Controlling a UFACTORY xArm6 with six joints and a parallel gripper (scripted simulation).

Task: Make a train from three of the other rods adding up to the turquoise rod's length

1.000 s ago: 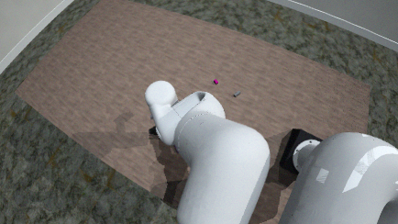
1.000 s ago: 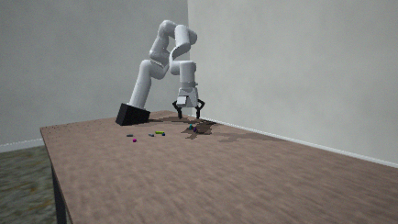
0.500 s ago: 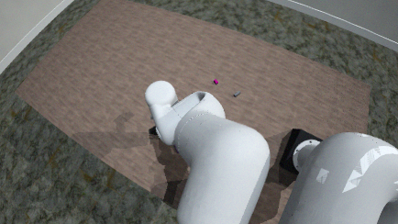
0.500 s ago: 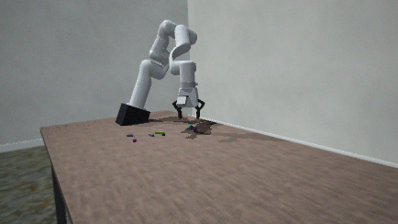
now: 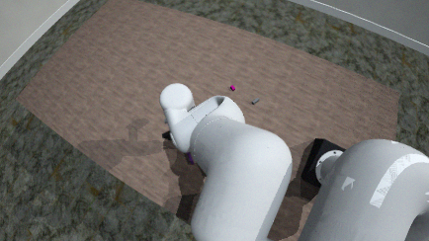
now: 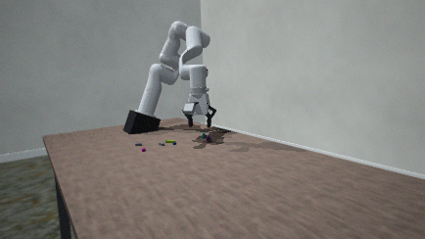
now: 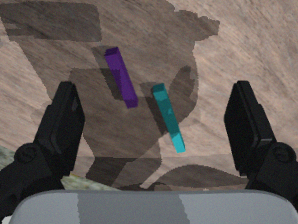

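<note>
My hand is 280 mm to the left of the magenta rod and 70 mm above it. From my hand the other things lie so: blue rod 130 mm to the right, 70 mm below, 10 mm behind; then purple rod 70 mm below, 50 mm to the left, 10 mm behind; then turquoise rod 80 mm behind, 70 mm below, 60 mm to the left.
</note>
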